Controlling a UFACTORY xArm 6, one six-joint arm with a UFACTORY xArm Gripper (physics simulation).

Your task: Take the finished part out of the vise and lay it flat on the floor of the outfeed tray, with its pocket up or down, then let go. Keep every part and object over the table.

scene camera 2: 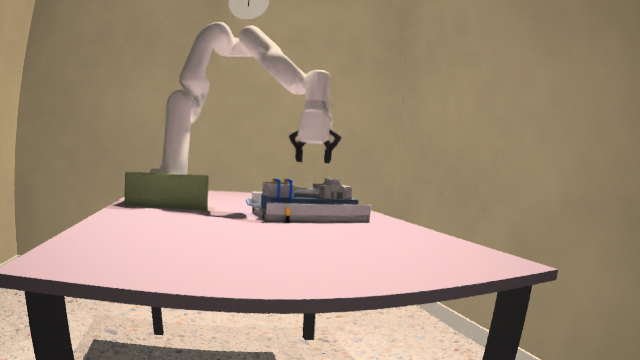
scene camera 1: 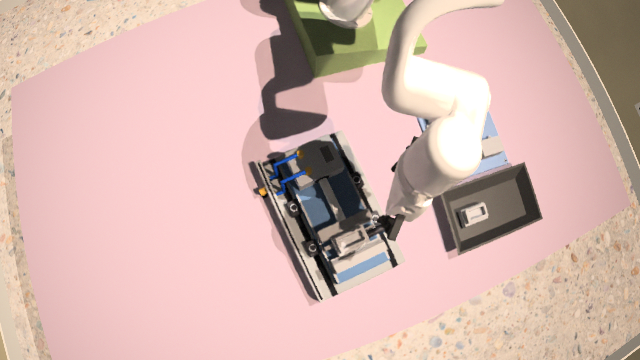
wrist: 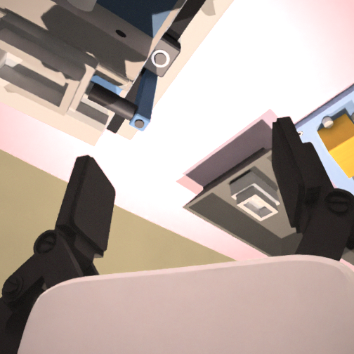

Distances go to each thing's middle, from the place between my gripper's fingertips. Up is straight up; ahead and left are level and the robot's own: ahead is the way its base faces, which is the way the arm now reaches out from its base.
Now: hand 10 mm short of the grey vise jaw [scene camera 1: 363, 217], 80 mm to the left of it and 80 mm above it.
